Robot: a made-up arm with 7 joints.
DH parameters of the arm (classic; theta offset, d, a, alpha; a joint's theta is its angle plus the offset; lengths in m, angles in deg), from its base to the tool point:
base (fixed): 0 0.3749 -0.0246 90
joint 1: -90 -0.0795 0.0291 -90
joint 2: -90 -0.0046 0.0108 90
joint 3: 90 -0.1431 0.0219 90
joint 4: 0 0.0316 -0.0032 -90
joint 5: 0 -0.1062 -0.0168 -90
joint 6: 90 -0.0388 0.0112 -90
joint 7: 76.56 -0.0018 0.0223 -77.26
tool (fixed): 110.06 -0.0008 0 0
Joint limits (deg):
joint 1: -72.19..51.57
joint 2: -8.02..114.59
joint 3: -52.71..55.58
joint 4: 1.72..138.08
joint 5: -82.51..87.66
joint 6: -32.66..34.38
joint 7: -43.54..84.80
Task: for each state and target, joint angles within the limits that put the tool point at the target. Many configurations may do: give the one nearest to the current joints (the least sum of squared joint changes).
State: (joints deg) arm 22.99 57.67 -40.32 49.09 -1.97 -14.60 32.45
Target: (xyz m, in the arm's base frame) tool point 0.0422 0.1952 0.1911
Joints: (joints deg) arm 11.37 89.15 -41.82 97.63 27.34 -16.21 41.82
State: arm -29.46 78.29 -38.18 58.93 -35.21 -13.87 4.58
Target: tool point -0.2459 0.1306 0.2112
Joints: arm -56.01 55.53 -52.71 87.55 -19.51 -18.94 6.70
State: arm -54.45 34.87 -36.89 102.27 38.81 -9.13 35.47
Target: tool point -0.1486 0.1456 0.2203
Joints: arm -55.50 79.08 -30.20 102.49 41.94 -9.75 41.91
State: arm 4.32 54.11 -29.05 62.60 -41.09 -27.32 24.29
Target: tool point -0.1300 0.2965 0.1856
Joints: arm -26.52 69.17 -42.55 38.81 -44.59 -18.52 7.12
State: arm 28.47 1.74 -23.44 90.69 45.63 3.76 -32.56
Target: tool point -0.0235 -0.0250 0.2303
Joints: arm -3.83 30.96 -50.09 122.26 53.49 -0.02 -24.51
